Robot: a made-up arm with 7 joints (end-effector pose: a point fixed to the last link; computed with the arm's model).
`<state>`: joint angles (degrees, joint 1 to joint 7).
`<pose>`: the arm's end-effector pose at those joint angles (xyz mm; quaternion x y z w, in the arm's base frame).
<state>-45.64 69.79 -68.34 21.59 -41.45 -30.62 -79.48</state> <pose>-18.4 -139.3 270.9 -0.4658 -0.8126 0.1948 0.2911</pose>
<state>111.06 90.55 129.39 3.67 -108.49 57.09 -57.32</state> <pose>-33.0 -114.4 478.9 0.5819 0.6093 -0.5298 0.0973</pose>
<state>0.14 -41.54 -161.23 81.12 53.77 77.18 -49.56</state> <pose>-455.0 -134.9 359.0 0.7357 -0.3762 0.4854 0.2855</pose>
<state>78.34 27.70 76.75 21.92 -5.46 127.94 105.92</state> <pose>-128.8 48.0 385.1 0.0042 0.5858 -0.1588 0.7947</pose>
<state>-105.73 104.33 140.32 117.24 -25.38 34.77 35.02</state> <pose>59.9 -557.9 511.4 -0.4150 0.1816 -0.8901 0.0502</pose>
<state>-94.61 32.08 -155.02 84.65 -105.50 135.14 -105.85</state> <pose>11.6 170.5 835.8 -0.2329 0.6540 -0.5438 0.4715</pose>
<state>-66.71 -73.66 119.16 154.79 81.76 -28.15 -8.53</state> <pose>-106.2 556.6 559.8 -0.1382 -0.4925 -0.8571 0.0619</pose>
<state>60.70 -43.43 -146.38 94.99 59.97 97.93 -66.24</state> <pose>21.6 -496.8 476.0 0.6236 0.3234 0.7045 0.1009</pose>
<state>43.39 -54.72 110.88 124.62 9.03 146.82 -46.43</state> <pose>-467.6 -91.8 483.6 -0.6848 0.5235 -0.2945 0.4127</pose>
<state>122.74 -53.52 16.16 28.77 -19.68 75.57 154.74</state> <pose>-109.9 59.2 526.2 -0.7740 -0.5676 -0.2674 0.0851</pose>
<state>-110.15 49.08 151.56 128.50 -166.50 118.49 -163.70</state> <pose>36.5 -321.3 869.5 -0.2058 -0.8207 0.4935 0.2015</pose>
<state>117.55 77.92 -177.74 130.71 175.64 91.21 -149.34</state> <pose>-245.2 479.2 698.2 -0.8642 0.0493 0.2314 0.4440</pose>
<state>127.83 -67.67 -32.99 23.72 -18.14 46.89 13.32</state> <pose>38.6 163.2 564.8 0.0558 -0.9305 -0.2971 0.2070</pose>
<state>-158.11 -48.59 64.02 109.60 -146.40 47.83 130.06</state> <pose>408.2 -141.9 782.9 -0.0056 0.1582 -0.3471 0.9244</pose>
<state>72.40 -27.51 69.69 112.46 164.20 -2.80 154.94</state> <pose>-293.0 -17.4 821.1 -0.4773 0.2096 0.8520 0.0483</pose>
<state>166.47 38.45 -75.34 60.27 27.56 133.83 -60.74</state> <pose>-87.4 291.6 394.6 0.2393 -0.7442 0.5518 0.2905</pose>
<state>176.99 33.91 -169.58 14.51 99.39 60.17 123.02</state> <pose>238.1 72.9 473.2 -0.5480 0.5968 0.2369 0.5361</pose>
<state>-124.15 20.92 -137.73 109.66 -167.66 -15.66 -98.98</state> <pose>-48.0 205.5 832.5 -0.3023 -0.4987 -0.5661 0.5826</pose>
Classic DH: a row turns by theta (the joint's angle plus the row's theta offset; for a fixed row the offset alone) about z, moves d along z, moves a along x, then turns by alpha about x. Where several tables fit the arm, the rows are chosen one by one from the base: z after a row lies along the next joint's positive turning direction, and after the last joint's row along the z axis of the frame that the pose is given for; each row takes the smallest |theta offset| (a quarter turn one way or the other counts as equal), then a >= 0, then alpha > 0; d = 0 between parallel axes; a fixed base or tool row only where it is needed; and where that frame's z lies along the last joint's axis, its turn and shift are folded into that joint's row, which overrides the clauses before.
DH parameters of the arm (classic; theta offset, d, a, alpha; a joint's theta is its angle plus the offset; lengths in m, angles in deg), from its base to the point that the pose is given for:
base (fixed): 45.6 0 0.0407 0
joint 1: -45.6 0.3904 -0.0103 -90
joint 2: 0 0.0272 -0.0223 90
joint 3: 0 0.2606 0.0194 90
joint 4: 0 -0.0165 0.0886 90
joint 5: 0 0.2745 -0.018 90
joint 6: 0 0.0178 0.0655 -90
joint 7: 20.47 0 0.0223 0
tool (fixed): -110.47 0.0427 0 0

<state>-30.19 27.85 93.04 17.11 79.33 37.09 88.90</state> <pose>82.0 262.6 374.5 -0.8395 0.0839 0.4622 0.2732</pose>
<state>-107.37 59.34 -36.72 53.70 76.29 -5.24 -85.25</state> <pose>-254.2 -170.9 280.6 -0.9209 0.2368 0.2883 0.1127</pose>
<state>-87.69 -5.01 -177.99 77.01 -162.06 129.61 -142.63</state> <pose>72.3 430.5 707.6 -0.0797 0.2167 -0.9334 0.2746</pose>
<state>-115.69 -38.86 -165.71 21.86 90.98 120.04 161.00</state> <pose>8.6 262.3 276.5 0.2324 -0.3787 -0.7522 0.4865</pose>
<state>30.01 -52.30 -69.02 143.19 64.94 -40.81 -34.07</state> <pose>-356.4 -239.5 690.7 0.1497 -0.6538 0.5023 0.5458</pose>
